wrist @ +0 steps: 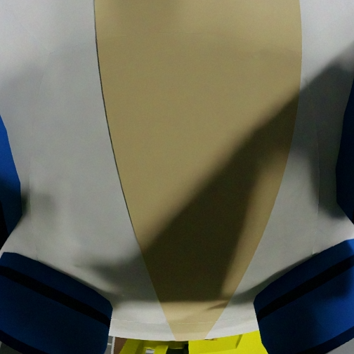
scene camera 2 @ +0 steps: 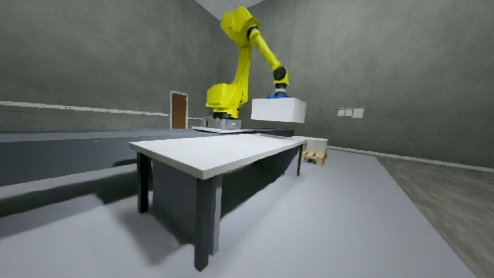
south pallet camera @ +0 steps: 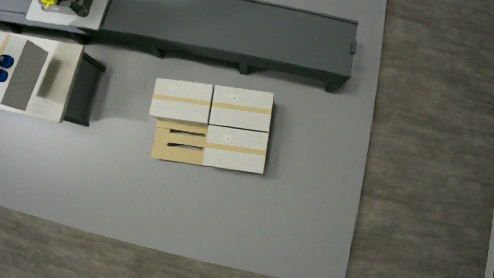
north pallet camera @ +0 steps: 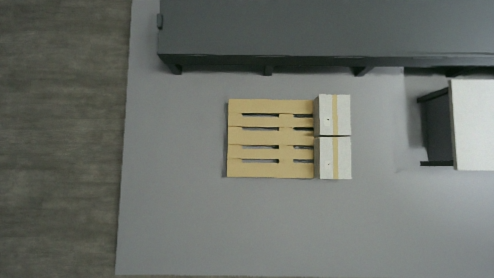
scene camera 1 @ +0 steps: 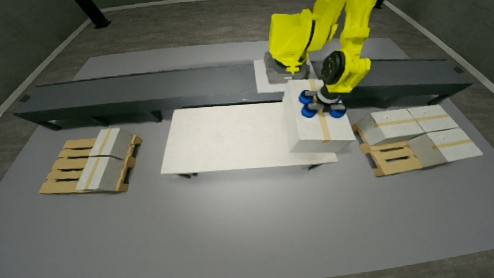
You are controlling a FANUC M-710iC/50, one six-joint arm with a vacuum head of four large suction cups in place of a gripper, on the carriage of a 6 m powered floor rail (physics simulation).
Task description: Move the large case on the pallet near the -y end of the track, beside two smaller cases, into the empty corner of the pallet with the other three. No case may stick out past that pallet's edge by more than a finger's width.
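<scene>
My gripper point(scene camera 1: 322, 104) point(scene camera 2: 278, 95) is shut on the large case point(scene camera 1: 304, 131) point(scene camera 2: 275, 110) point(south pallet camera: 26, 75) point(wrist: 60, 150), a white box with a tan tape strip. It hangs level, well above the table's right end in scene camera 1. The cups sit on its top. In the south pallet view, three white cases point(south pallet camera: 182, 95) point(south pallet camera: 242, 107) point(south pallet camera: 232, 156) stand on the pallet point(south pallet camera: 161, 150) point(scene camera 1: 400, 166); its front-left corner is bare slats. In the north pallet view, two smaller cases point(north pallet camera: 326, 111) point(north pallet camera: 327, 155) stand along the right edge of the other pallet point(north pallet camera: 260, 171).
The white table point(scene camera 1: 220, 140) point(scene camera 2: 200, 155) stands between the two pallets, with the dark rail point(scene camera 1: 150, 87) point(north pallet camera: 300, 30) behind it. The held case's shadow falls on the table end in the south pallet view. Grey floor lies between the table and the three-case pallet.
</scene>
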